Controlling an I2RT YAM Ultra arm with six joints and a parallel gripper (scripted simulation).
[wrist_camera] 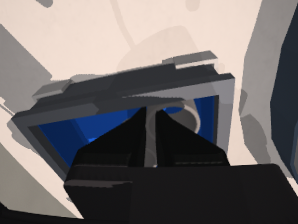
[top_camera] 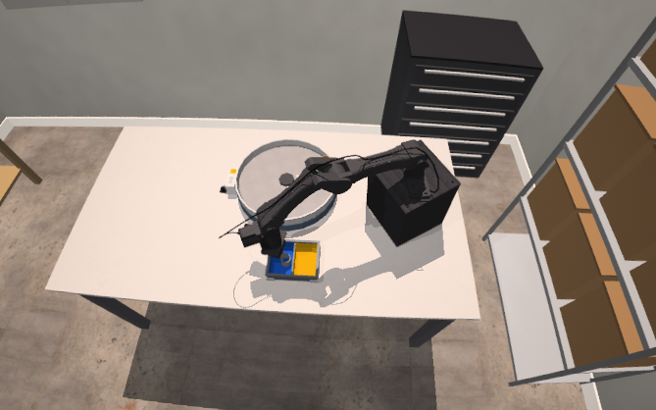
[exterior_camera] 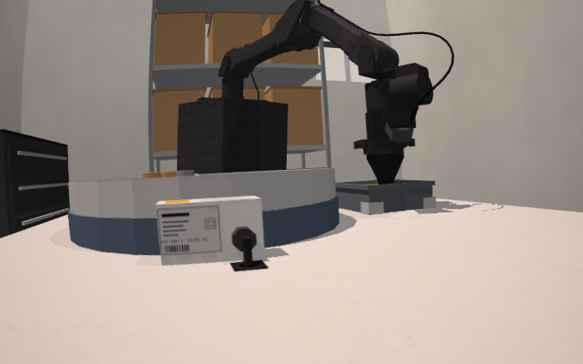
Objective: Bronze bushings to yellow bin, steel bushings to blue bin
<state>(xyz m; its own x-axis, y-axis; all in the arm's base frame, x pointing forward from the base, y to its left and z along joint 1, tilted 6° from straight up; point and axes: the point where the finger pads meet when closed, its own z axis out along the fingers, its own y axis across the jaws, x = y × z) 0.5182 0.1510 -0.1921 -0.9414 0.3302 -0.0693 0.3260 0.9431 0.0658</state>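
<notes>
My gripper is now 2 cm past the blue bin, 2 cm to the right of it and 2 cm above it. The rest, counted from my hand: yellow bin: 10 cm behind, 3 cm to the left, 2 cm below; round grey turntable: 5 cm behind, 32 cm to the right, 2 cm above.
</notes>
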